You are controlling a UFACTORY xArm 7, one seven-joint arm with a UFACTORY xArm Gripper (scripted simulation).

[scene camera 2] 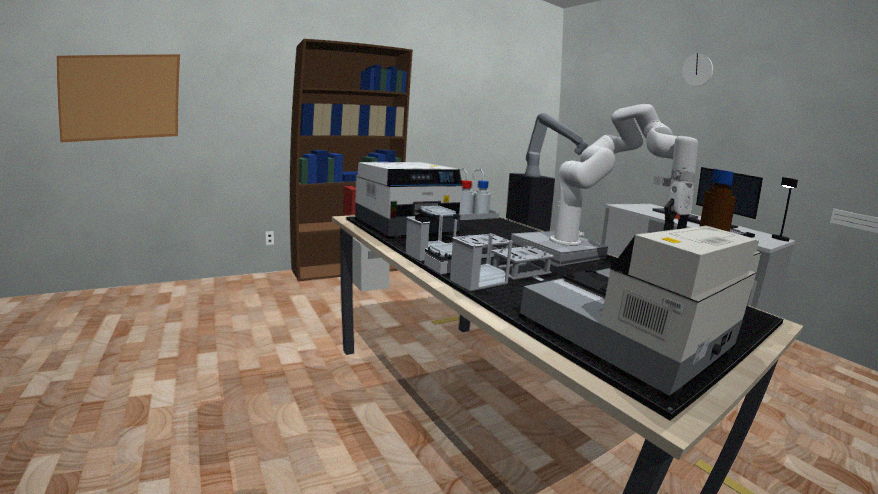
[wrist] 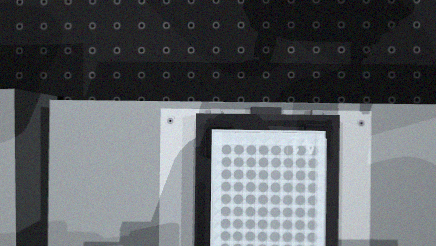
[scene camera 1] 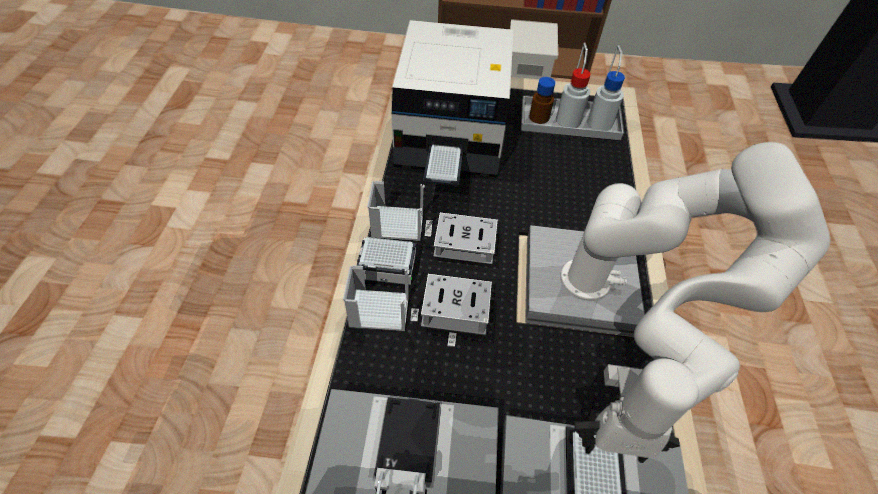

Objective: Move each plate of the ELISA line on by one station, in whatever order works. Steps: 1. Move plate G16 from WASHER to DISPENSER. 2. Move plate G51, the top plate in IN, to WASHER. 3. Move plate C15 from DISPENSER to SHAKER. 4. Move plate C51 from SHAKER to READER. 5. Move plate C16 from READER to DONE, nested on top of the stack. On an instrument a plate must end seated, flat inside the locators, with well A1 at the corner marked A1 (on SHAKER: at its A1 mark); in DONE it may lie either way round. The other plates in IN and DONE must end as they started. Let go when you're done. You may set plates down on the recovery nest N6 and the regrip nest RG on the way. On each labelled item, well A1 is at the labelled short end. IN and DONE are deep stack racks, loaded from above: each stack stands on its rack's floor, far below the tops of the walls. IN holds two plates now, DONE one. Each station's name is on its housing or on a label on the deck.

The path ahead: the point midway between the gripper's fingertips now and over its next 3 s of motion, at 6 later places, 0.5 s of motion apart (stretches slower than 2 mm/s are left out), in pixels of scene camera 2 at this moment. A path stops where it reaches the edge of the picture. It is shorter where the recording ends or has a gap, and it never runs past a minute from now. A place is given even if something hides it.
My gripper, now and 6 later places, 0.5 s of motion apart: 674, 232; 675, 228; 669, 226; 658, 224; 648, 220; 637, 218; 628, 216
